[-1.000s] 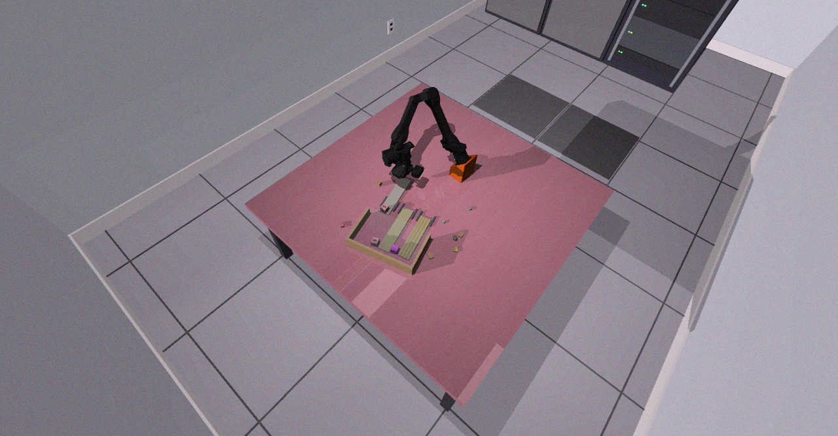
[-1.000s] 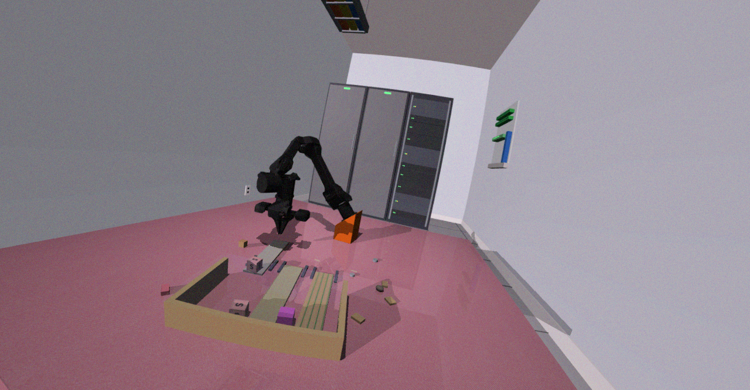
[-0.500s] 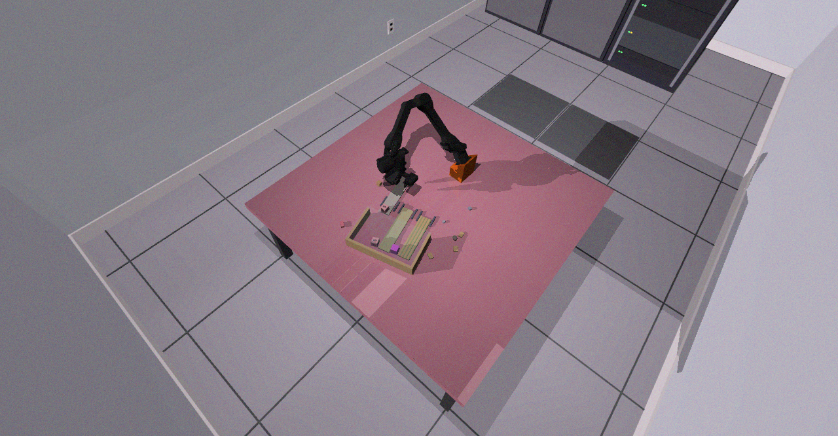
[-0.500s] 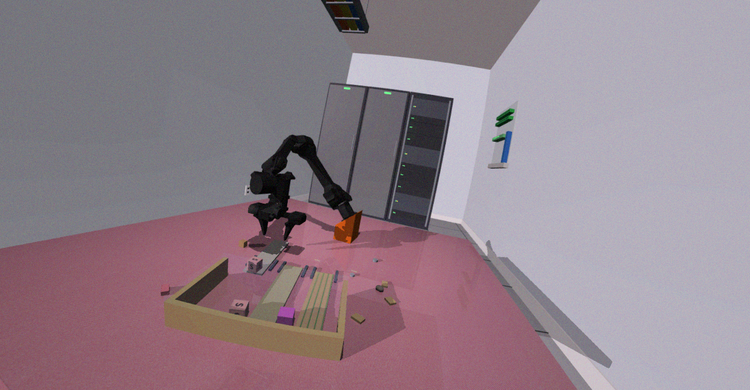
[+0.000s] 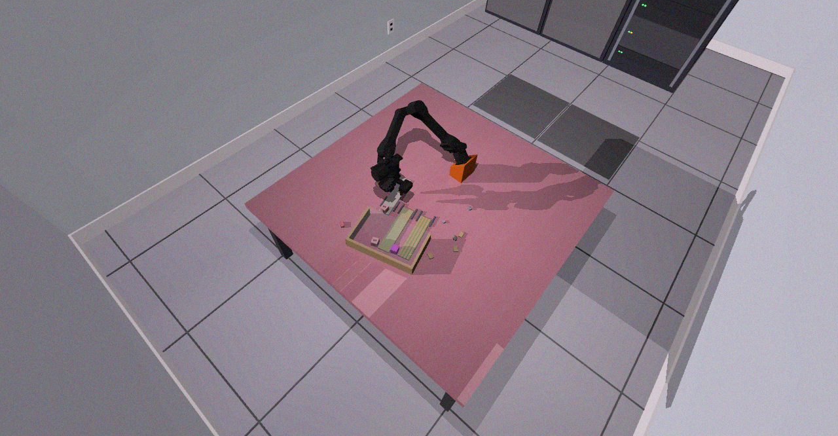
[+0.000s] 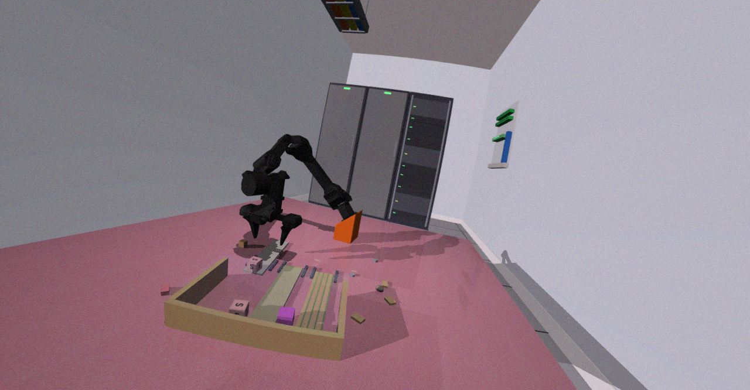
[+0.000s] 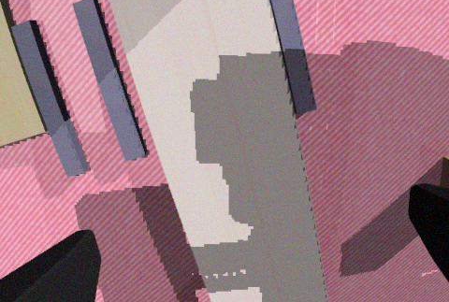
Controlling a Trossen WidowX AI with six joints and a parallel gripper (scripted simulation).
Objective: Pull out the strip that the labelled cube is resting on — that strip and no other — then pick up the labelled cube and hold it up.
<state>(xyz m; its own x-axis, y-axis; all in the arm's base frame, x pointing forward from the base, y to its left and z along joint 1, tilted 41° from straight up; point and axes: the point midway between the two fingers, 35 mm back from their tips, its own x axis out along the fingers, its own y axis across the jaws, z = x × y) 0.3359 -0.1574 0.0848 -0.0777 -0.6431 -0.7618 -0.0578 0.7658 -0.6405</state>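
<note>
The pale strip is 50 mm below my gripper tip and 10 mm behind it.
</note>
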